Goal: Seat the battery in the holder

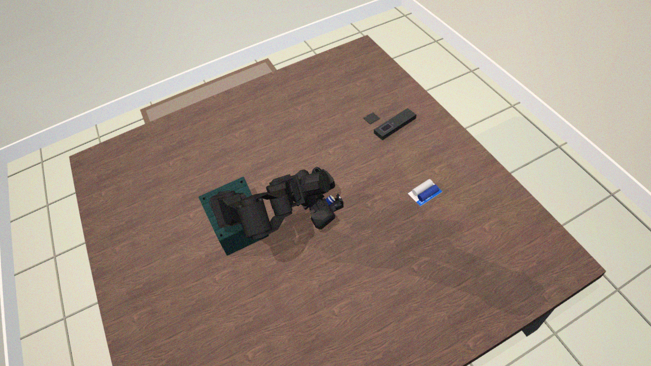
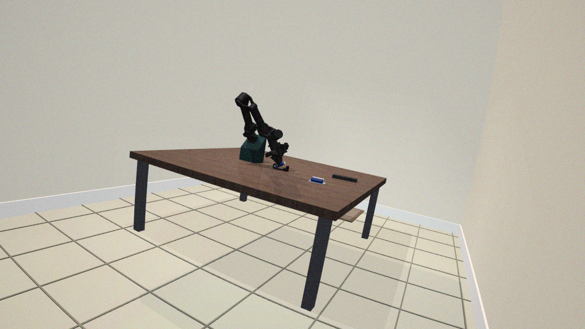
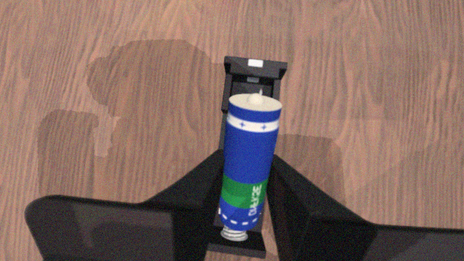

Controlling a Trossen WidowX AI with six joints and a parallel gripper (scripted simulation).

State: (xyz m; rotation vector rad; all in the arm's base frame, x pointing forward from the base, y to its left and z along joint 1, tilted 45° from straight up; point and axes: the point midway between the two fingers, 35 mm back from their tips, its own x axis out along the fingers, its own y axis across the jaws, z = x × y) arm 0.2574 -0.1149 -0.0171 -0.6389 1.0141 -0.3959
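Now: the battery 10 mm above my gripper tip. Round my gripper tip: dark square: 330 mm ahead, 260 mm to the left, 20 mm below; then black remote: 380 mm ahead, 190 mm to the left, 10 mm below.
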